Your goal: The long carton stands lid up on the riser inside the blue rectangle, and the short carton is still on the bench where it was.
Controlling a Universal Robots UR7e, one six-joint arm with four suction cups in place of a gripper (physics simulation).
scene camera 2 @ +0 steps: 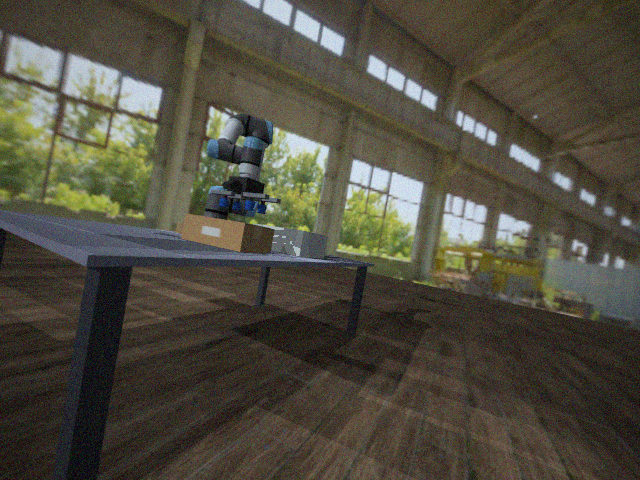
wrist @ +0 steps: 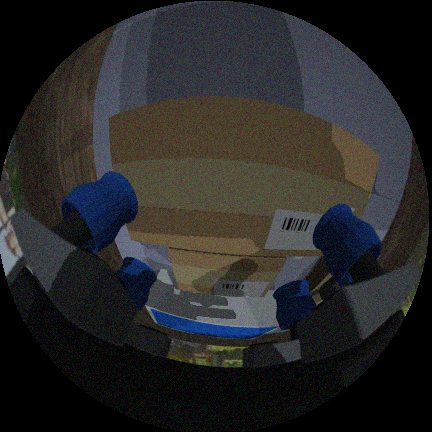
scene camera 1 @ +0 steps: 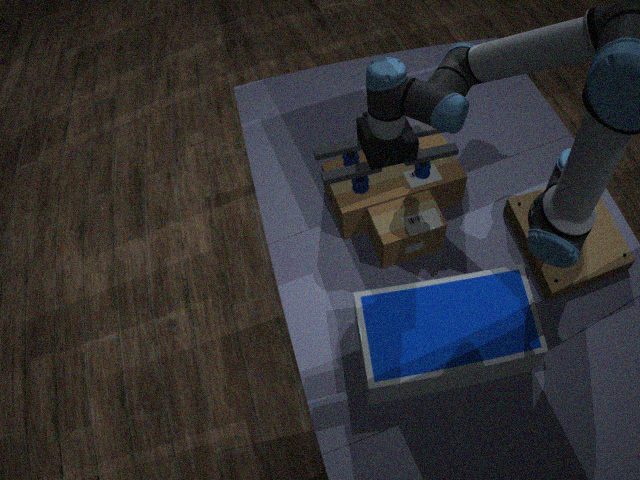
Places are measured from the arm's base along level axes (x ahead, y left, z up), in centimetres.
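Where they show: hand, its tool point: (scene camera 2: 242, 209) (wrist: 221, 260) (scene camera 1: 386, 167).
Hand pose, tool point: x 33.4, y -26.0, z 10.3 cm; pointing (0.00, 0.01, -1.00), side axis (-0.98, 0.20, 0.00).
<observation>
After its pixels a point has its place.
The long carton (scene camera 1: 387, 187) {x 33.9, y -24.7, z 5.1 cm} (scene camera 2: 217, 238) {x 32.5, y -36.7, z -2.2 cm} (wrist: 215, 185) {x 33.9, y -29.2, z 5.1 cm} lies on the bench, with a tape strip and a barcode label on its top. The short carton (scene camera 1: 385, 223) {x 39.0, y -16.5, z 5.0 cm} (wrist: 182, 269) {x 39.6, y -18.0, z 5.1 cm}, also labelled, stands on the bench close beside its long side; it cannot be made out in scene camera 2. The riser (scene camera 1: 365, 341) {x 55.4, y 5.8, z 6.8 cm} (scene camera 2: 310, 245) {x 55.0, y 2.1, z 0.6 cm} stands apart from both, with the blue rectangle (scene camera 1: 449, 320) {x 39.3, y 9.9, z 6.8 cm} (wrist: 210, 326) {x 38.2, y 4.8, z 6.8 cm} on top. My gripper (scene camera 1: 386, 164) {x 33.4, y -26.0, z 10.3 cm} (scene camera 2: 242, 206) {x 33.4, y -26.0, z 10.3 cm} (wrist: 220, 260) {x 33.4, y -26.0, z 10.3 cm} is over the long carton; a gap shows beneath its blue cups in scene camera 2, and they hold nothing.
The arm's base stands on a wooden plate (scene camera 1: 607, 240) {x -9.7, y 10.9, z -0.2 cm} to the right of the cartons. The bench (scene camera 1: 305, 304) {x 60.9, y -12.2, z -5.2 cm} (scene camera 2: 155, 256) {x 52.3, y -78.7, z -5.2 cm} has its left edge near the cartons and riser in scene camera 1. Shadows fall across the bench and riser.
</observation>
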